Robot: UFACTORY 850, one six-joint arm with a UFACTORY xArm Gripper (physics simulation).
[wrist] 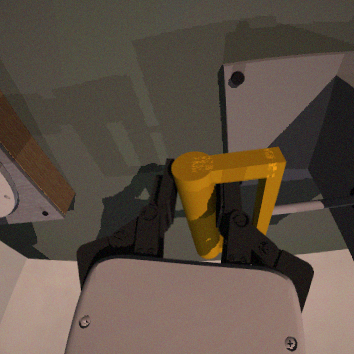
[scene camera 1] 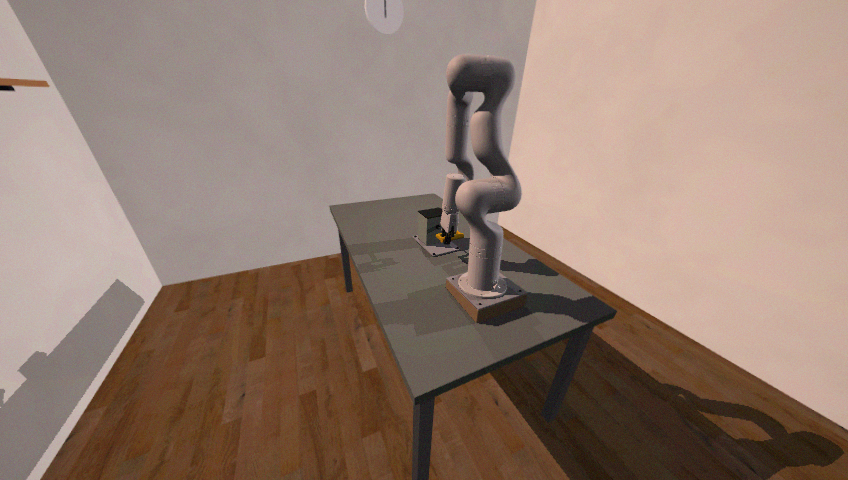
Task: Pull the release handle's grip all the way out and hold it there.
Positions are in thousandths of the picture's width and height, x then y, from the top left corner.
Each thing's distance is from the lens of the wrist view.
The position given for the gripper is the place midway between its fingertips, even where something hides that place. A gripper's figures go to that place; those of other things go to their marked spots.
gripper (wrist: 558,487): 0.15 m
base plate (wrist: 795,287): 0.23 m
